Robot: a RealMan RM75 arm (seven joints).
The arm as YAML. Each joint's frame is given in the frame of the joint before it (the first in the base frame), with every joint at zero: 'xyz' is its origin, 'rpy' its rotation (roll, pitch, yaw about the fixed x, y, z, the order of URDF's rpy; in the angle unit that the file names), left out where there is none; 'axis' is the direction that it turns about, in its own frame. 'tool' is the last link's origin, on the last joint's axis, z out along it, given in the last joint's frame.
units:
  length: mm
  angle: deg
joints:
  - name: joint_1
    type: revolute
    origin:
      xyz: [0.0, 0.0, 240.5]
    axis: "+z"
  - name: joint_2
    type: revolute
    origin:
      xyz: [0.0, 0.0, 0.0]
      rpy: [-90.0, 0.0, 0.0]
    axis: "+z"
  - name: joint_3
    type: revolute
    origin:
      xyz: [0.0, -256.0, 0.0]
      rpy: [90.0, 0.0, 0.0]
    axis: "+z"
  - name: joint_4
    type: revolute
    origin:
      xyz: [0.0, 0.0, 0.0]
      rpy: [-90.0, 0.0, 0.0]
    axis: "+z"
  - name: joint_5
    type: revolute
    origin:
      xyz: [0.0, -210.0, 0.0]
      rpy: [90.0, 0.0, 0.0]
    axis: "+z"
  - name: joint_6
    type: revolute
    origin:
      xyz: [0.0, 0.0, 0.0]
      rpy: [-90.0, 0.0, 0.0]
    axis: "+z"
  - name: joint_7
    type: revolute
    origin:
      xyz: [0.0, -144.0, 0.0]
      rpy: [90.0, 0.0, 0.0]
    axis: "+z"
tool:
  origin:
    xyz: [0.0, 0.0, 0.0]
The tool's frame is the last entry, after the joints.
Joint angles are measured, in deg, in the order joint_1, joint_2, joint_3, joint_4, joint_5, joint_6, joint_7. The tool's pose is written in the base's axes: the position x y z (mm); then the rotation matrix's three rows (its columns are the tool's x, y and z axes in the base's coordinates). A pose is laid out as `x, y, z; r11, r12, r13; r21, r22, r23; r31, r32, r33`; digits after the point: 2 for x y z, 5 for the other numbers.
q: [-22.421 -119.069 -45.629 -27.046 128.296 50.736 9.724]
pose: -286.46, 337.86, -65.56; 0.78665, 0.60799, 0.10741; 0.05582, -0.24329, 0.96835; 0.61487, -0.75575, -0.22532
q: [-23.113 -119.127 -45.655 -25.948 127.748 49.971 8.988]
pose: -289.92, 340.15, -65.62; 0.78501, 0.61296, 0.08972; 0.07499, -0.23779, 0.96842; 0.61493, -0.75348, -0.23263
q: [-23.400 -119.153 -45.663 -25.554 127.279 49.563 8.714]
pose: -291.50, 341.23, -65.56; 0.78256, 0.61744, 0.07981; 0.08483, -0.23274, 0.96883; 0.61677, -0.75140, -0.23451
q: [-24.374 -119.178 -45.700 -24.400 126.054 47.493 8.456]
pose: -296.85, 344.75, -66.64; 0.78304, 0.62043, 0.04380; 0.12301, -0.22351, 0.96691; 0.60969, -0.75174, -0.25134
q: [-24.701 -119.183 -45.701 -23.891 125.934 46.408 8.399]
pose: -299.56, 345.47, -67.86; 0.78638, 0.61710, 0.02809; 0.14190, -0.22470, 0.96404; 0.60122, -0.75412, -0.26427
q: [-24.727 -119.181 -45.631 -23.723 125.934 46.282 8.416]
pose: -300.44, 345.24, -68.07; 0.78817, 0.61495, 0.02508; 0.14516, -0.22535, 0.96340; 0.59809, -0.75569, -0.26688
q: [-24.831 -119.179 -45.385 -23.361 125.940 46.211 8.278]
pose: -301.60, 344.93, -68.44; 0.79066, 0.61184, 0.02249; 0.14898, -0.22790, 0.96222; 0.59385, -0.75744, -0.27135
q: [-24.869 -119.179 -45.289 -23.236 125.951 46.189 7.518]
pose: -301.96, 344.81, -68.60; 0.78399, 0.62039, 0.02181; 0.15304, -0.22721, 0.96175; 0.60162, -0.75066, -0.27307
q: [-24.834 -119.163 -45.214 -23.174 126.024 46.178 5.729]
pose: -302.43, 344.43, -68.73; 0.76569, 0.64286, 0.02129; 0.16103, -0.22363, 0.96128; 0.62272, -0.73261, -0.27476
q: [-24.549 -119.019 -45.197 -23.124 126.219 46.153 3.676]
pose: -304.88, 343.07, -67.93; 0.74482, 0.66705, 0.01673; 0.17218, -0.21635, 0.96101; 0.64466, -0.71291, -0.27599
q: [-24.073 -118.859 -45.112 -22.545 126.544 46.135 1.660]
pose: -311.05, 339.91, -66.66; 0.72835, 0.68519, 0.00304; 0.18927, -0.20545, 0.96019; 0.65854, -0.69879, -0.27932
